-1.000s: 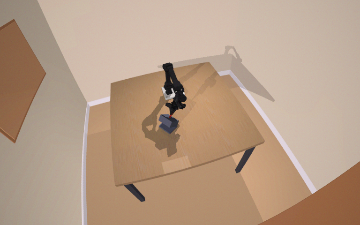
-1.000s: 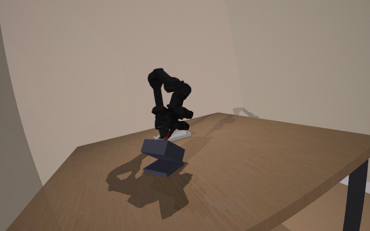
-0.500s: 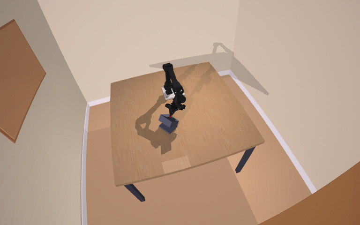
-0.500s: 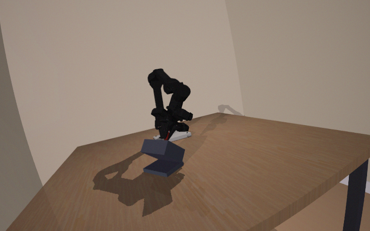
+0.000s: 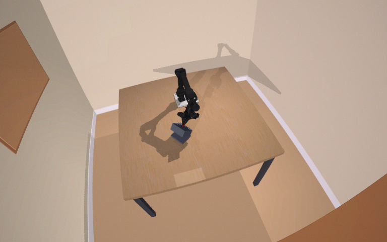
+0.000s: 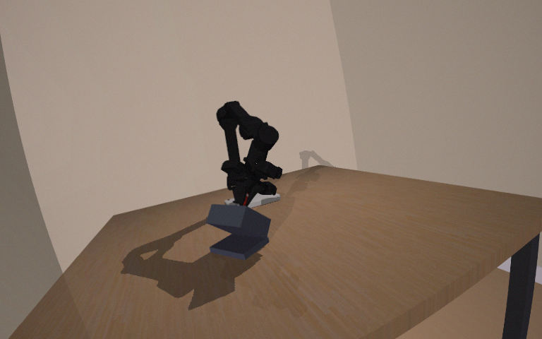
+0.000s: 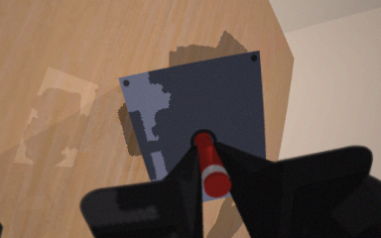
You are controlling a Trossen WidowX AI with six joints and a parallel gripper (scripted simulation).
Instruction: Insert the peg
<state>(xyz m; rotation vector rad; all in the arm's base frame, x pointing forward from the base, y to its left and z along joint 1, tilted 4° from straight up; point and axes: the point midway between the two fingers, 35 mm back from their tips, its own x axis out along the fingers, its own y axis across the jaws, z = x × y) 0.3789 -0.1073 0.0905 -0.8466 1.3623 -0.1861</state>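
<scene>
My gripper tip is 10 mm past the red peg, 10 mm to the right of it and 10 mm below it. From my gripper tip the other things lie so: sloped panel (10 mm ahead, 20 mm to the right, 30 mm below).
</scene>
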